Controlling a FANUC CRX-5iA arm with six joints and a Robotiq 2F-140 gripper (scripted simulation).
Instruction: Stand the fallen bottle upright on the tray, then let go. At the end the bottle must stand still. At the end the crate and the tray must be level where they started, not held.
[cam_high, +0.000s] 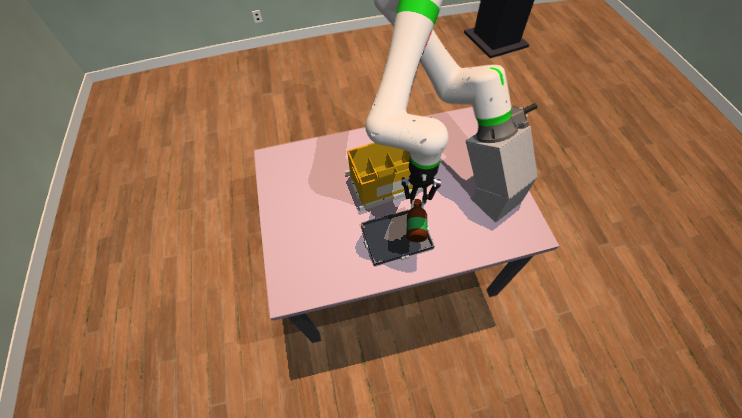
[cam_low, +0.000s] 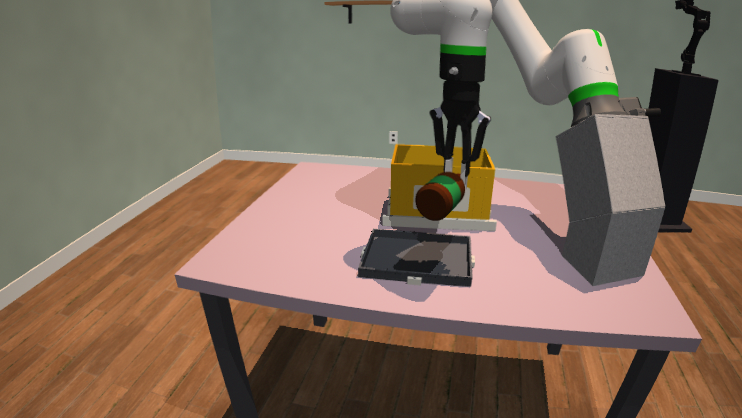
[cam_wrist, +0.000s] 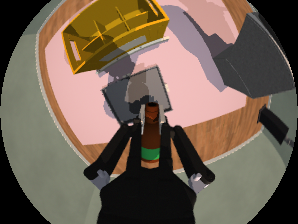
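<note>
My gripper is now 50 mm to the right of the bottle, 30 mm short of it and 20 mm above it. Round my hand: yellow crate: 270 mm to the right, 140 mm below; then tray: 210 mm below, 70 mm ahead.
</note>
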